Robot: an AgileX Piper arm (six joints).
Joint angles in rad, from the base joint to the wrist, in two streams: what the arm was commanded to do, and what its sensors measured. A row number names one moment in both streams.
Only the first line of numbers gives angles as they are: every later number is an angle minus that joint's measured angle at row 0.
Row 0, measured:
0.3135 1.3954 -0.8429 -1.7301 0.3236 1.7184
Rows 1 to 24, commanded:
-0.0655 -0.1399 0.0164 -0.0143 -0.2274 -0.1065
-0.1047 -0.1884 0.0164 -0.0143 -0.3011 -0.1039
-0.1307 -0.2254 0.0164 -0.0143 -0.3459 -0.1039
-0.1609 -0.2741 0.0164 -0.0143 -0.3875 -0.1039
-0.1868 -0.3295 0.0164 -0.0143 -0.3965 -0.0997
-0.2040 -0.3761 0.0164 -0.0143 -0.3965 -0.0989
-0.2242 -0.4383 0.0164 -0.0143 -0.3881 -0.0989
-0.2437 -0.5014 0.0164 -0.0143 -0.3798 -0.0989
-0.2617 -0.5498 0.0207 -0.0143 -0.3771 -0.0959
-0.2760 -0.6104 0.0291 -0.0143 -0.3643 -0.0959
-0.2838 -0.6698 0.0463 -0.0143 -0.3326 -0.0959
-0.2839 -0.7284 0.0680 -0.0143 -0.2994 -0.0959
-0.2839 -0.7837 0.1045 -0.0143 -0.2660 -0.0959
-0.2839 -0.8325 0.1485 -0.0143 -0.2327 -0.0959
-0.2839 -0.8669 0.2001 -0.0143 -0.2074 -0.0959
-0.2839 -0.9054 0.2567 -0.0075 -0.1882 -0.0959
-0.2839 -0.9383 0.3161 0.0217 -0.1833 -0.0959
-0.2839 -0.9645 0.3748 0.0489 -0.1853 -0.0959
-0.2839 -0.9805 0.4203 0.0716 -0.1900 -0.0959
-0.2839 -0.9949 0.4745 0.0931 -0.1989 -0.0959
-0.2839 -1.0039 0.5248 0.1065 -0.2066 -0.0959
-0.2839 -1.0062 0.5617 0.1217 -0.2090 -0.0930
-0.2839 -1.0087 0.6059 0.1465 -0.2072 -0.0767
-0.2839 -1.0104 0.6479 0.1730 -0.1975 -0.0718
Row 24, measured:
-0.2777 -0.9914 0.4920 0.0864 -0.2056 -0.0920
